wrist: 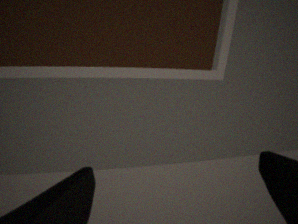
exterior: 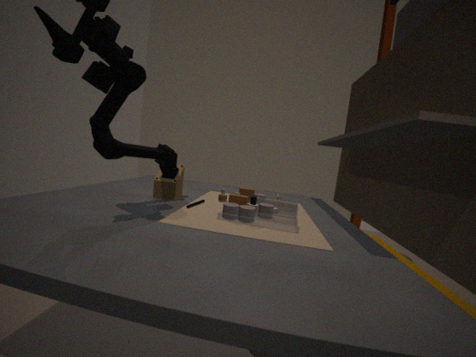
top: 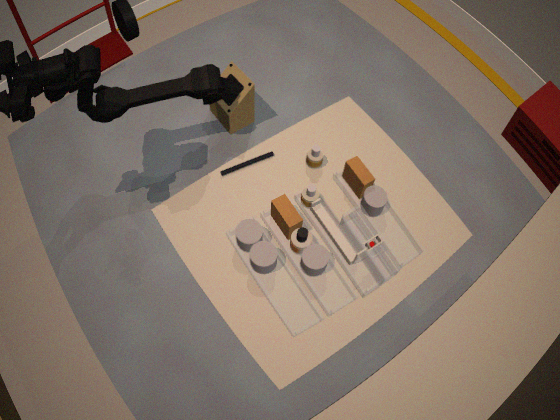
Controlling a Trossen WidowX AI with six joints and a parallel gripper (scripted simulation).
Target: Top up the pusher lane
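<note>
Now: gripper tip 57 cm to the right of the cream mat, 52 cm above it and 42 cm short of it. From my gripper tip the other things lie so: black bar: 51 cm to the left, 51 cm below, 19 cm ahead; then white pusher: 60 cm to the left, 47 cm below, 47 cm ahead; then clear pusher lane: 59 cm to the left, 51 cm ahead, 50 cm below.
</note>
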